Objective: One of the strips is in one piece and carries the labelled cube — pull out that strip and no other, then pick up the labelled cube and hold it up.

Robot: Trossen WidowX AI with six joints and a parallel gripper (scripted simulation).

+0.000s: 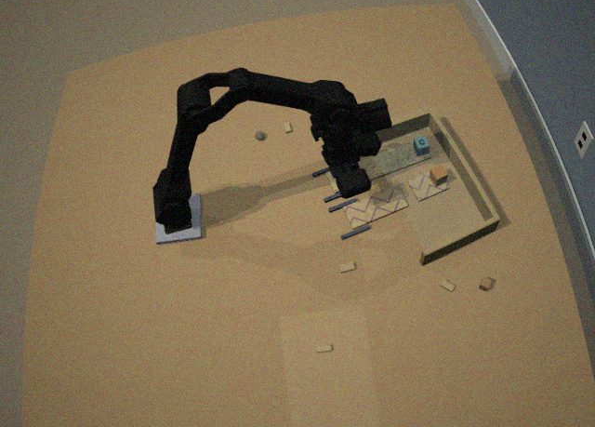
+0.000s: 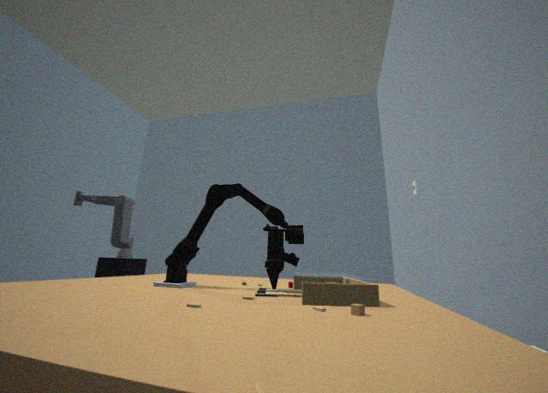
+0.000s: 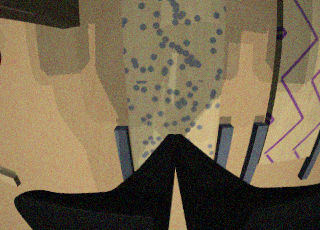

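My gripper tip is 90 mm short of the speckled strip and 10 mm to the right of it. The rest, counted from my gripper tip: red cylinder (140 mm to the left, 50 mm ahead); grey ball (170 mm to the left, 150 mm behind).
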